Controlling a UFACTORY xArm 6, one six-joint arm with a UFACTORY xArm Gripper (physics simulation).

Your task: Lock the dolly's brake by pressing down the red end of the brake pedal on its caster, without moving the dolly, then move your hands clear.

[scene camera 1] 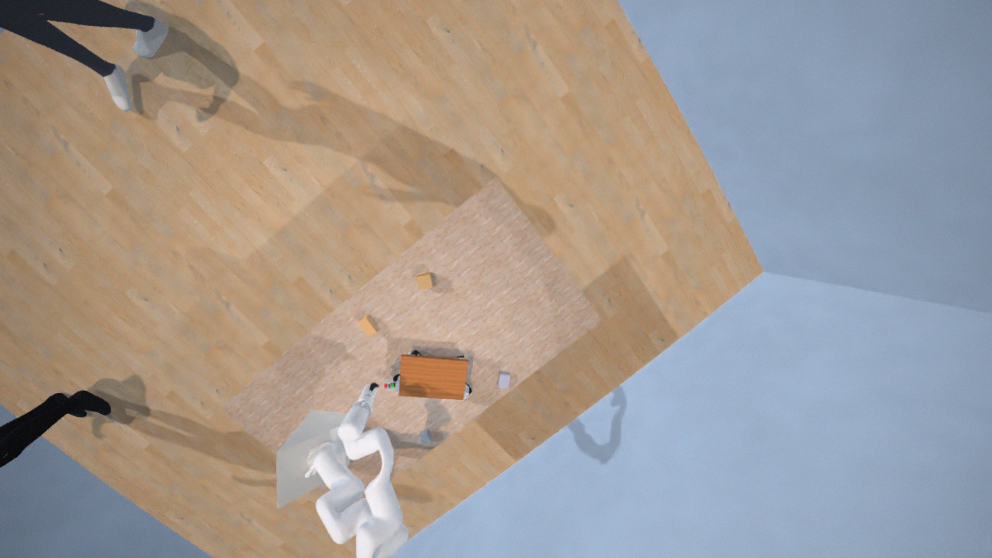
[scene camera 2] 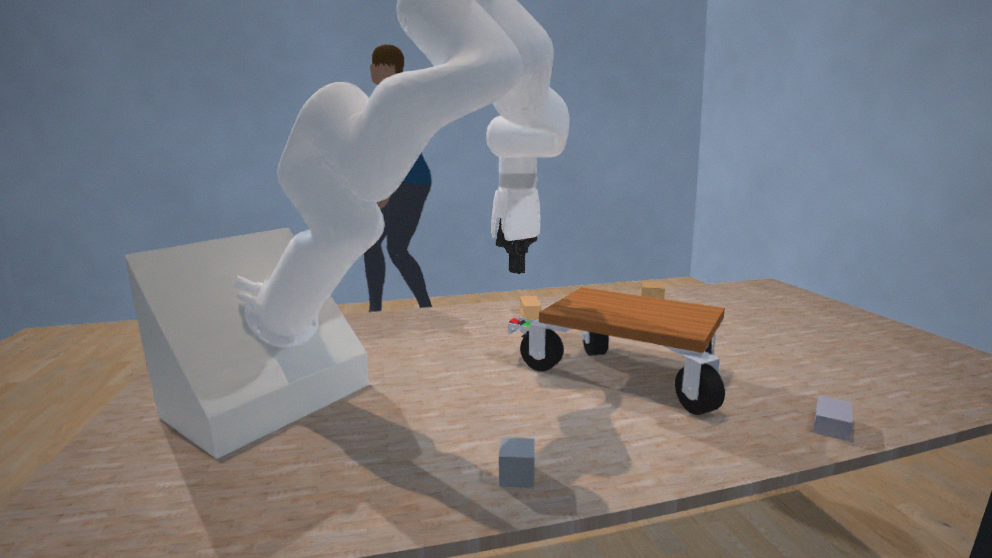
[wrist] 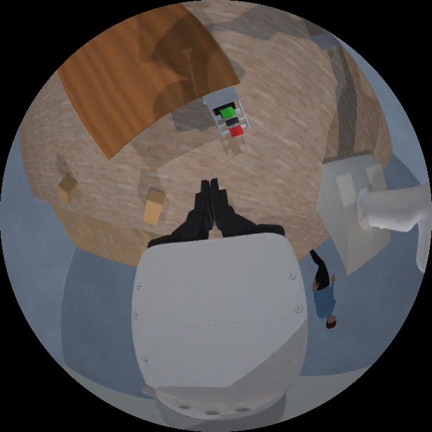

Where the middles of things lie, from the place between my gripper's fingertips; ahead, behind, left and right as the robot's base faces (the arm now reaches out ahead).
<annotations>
The dolly (scene camera 2: 686,328) lies 13 cm ahead of my hand, 20 cm to the right of it and 11 cm below it. Also, from my hand: lilac block (scene camera 2: 833,417) 33 cm ahead, 50 cm to the right, 16 cm below.
</annotations>
